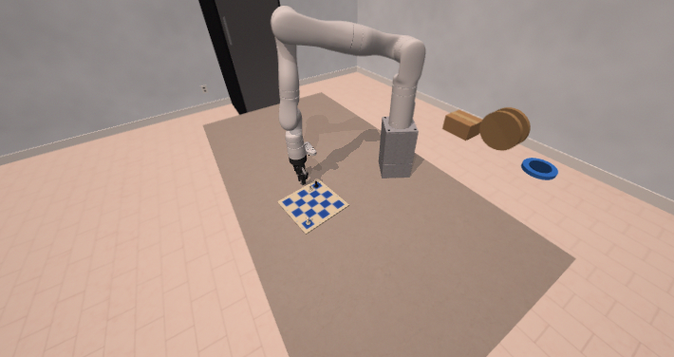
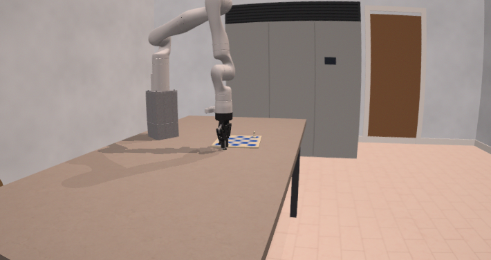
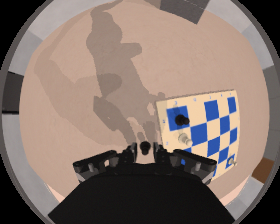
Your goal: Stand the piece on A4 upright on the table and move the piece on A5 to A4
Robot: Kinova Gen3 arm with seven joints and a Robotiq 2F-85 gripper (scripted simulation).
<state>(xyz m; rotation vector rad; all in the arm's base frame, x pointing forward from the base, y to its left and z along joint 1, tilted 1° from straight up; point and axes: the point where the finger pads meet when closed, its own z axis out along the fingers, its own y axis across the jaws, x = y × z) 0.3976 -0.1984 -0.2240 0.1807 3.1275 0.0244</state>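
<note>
Right now the cream chessboard is 30 mm ahead of my hand, 140 mm to the left of it and 20 mm below it.
</note>
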